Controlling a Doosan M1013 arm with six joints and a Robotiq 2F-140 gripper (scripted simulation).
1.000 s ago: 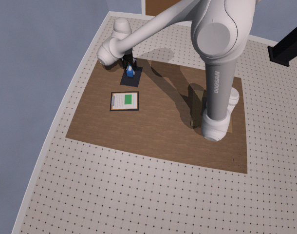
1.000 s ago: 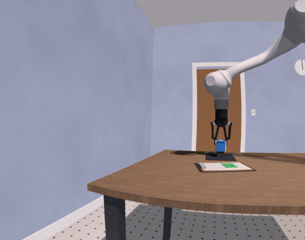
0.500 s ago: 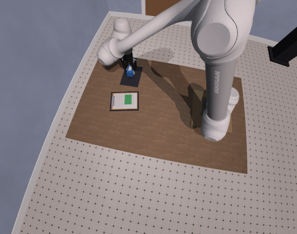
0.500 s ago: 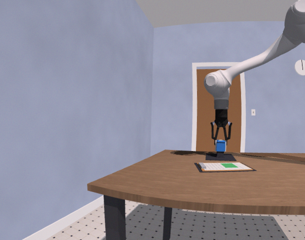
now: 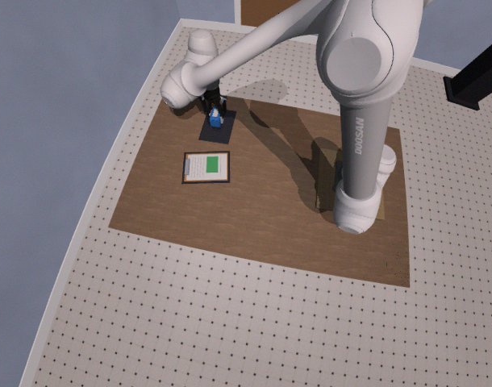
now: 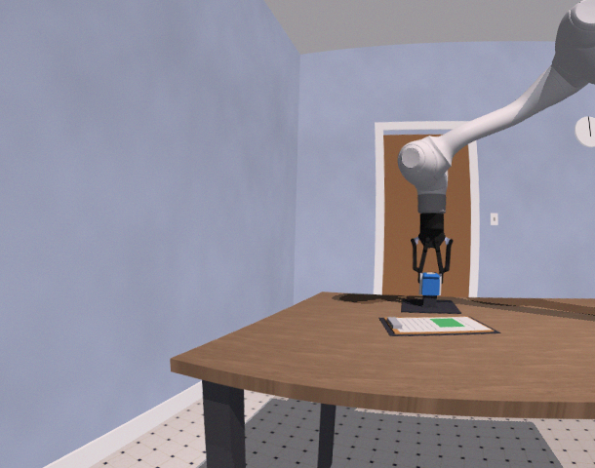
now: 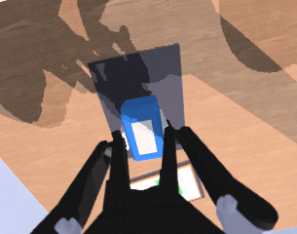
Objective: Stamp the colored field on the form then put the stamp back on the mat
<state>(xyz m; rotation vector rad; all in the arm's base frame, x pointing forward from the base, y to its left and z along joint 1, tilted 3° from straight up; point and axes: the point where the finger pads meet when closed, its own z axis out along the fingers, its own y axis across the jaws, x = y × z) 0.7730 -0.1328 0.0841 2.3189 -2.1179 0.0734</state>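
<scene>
My hand is 10 mm past the clipboard form, 270 mm to the right of it and 60 mm above it. The rest, counted from my hand: dark mat (70 mm below); then blue stamp (20 mm below).
</scene>
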